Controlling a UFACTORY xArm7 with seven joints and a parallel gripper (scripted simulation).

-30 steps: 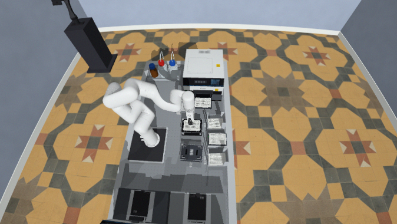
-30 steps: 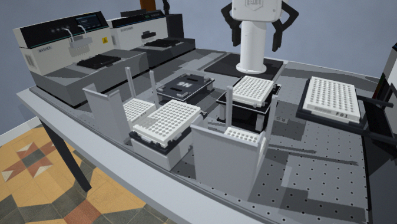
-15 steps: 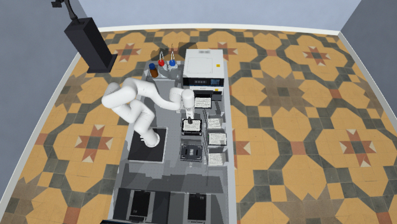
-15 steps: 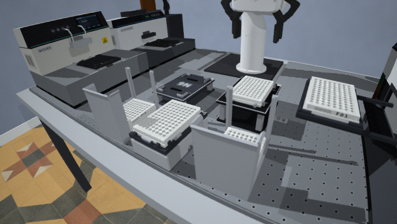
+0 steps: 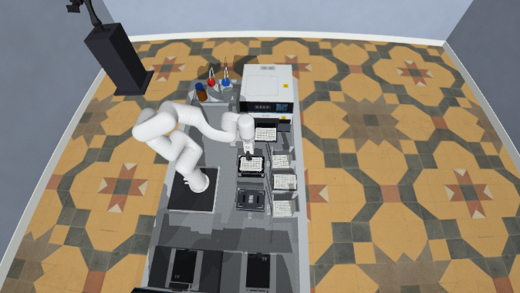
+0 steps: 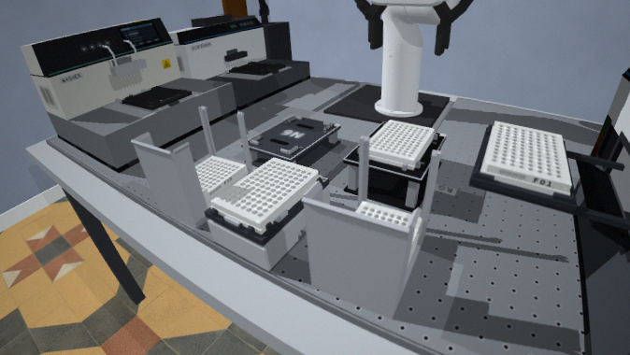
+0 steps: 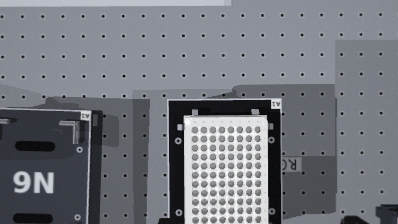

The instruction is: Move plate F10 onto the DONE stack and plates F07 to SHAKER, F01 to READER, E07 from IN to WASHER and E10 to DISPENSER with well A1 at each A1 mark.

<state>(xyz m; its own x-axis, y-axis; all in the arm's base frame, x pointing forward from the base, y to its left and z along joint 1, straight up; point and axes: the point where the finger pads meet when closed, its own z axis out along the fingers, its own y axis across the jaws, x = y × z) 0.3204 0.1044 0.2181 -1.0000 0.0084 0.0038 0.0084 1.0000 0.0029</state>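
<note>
Right now my hand is 16 cm above the RG nest. From my hand the other things lie so: washer (6 cm ahead, 83 cm to the right, 12 cm below); then dispenser (31 cm behind, 76 cm to the right, 13 cm below).
</note>
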